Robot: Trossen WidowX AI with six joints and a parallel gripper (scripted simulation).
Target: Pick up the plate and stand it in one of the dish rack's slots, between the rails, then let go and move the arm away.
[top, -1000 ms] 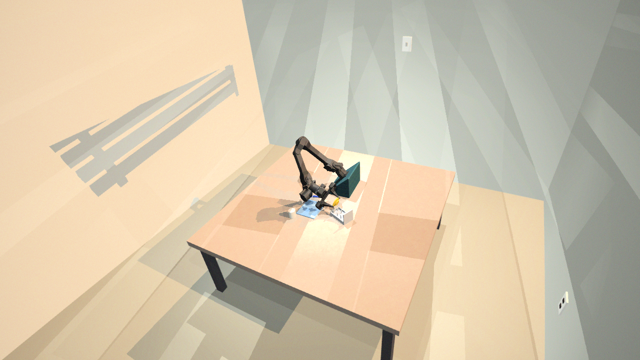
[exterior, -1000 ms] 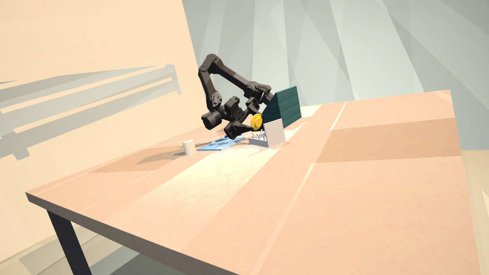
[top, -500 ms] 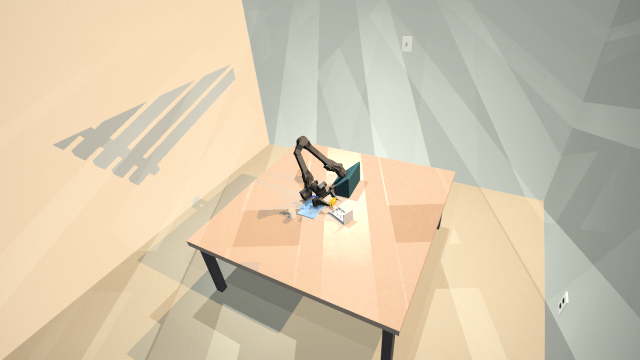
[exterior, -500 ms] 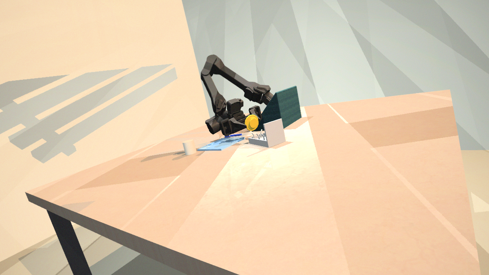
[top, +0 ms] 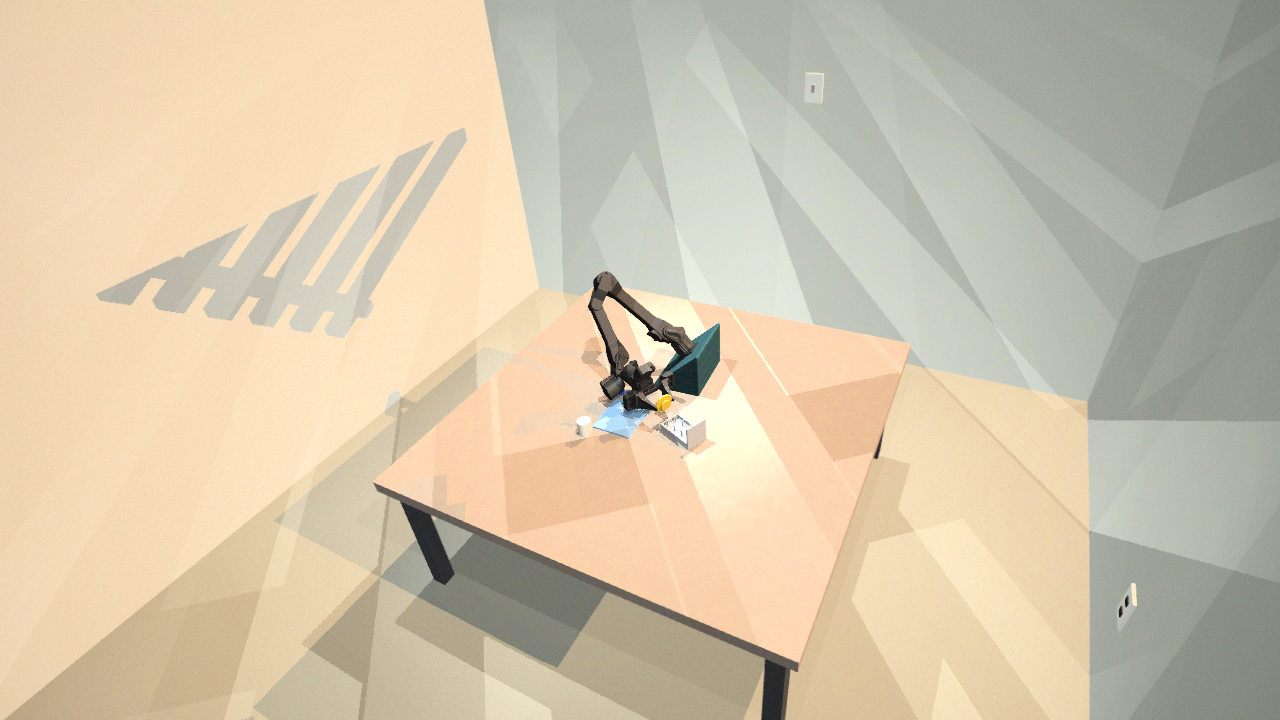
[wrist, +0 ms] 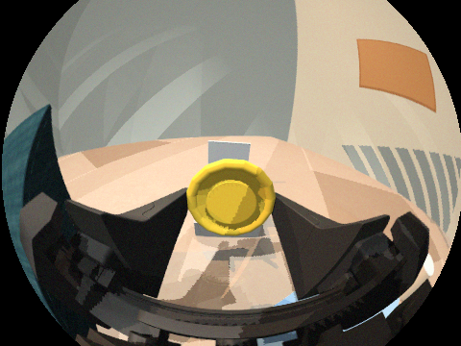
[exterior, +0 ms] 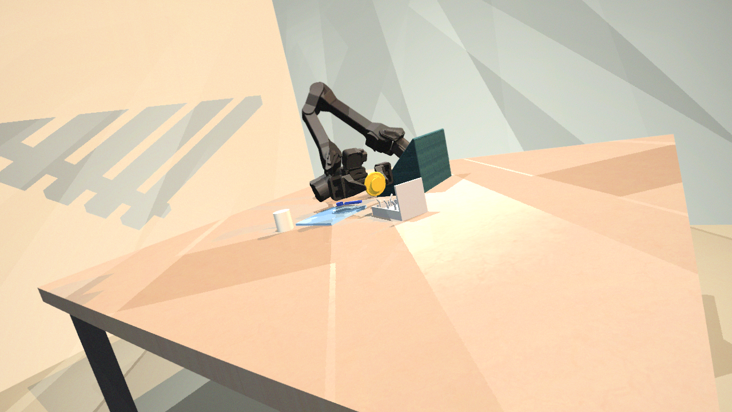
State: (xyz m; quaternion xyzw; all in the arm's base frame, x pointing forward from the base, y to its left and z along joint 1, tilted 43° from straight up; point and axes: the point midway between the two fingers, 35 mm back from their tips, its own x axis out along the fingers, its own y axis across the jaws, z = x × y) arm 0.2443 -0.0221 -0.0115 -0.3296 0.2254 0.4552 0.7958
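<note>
Now: the dish rack 4 cm ahead of my gripper tip, 7 cm to the left of it and 4 cm below it. Round my gripper tip: blue spoon 9 cm behind, 18 cm to the right, 6 cm below; then light blue mat 3 cm ahead, 14 cm to the right, 7 cm below; then yellow plate 1 cm to the right.
</note>
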